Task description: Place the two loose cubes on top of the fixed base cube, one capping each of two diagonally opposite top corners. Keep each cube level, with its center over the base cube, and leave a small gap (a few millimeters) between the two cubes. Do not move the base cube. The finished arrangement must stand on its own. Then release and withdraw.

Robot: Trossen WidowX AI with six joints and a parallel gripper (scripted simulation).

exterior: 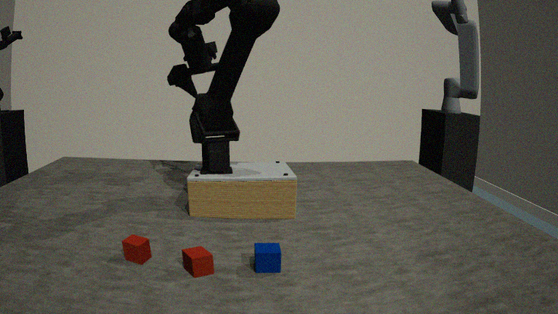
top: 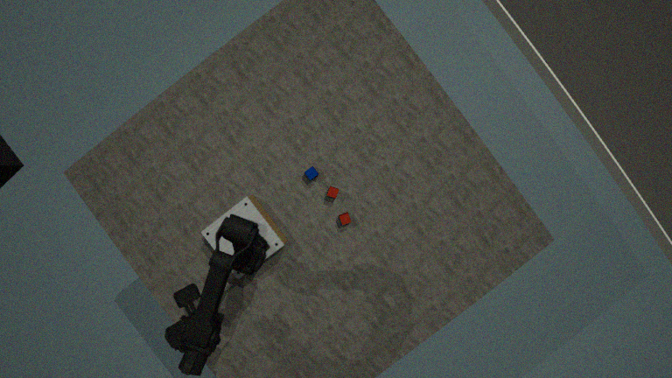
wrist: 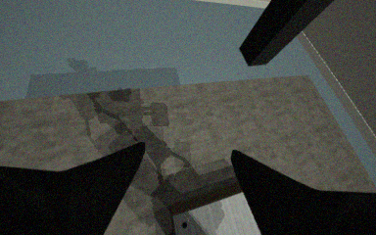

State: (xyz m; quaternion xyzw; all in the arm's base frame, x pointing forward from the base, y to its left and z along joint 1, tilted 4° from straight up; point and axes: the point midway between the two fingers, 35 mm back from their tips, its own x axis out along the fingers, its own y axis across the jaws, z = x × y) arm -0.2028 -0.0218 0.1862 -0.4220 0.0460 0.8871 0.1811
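The blue cube lies 530 mm ahead of my gripper tip, 200 mm below it and 80 mm to the left of it.
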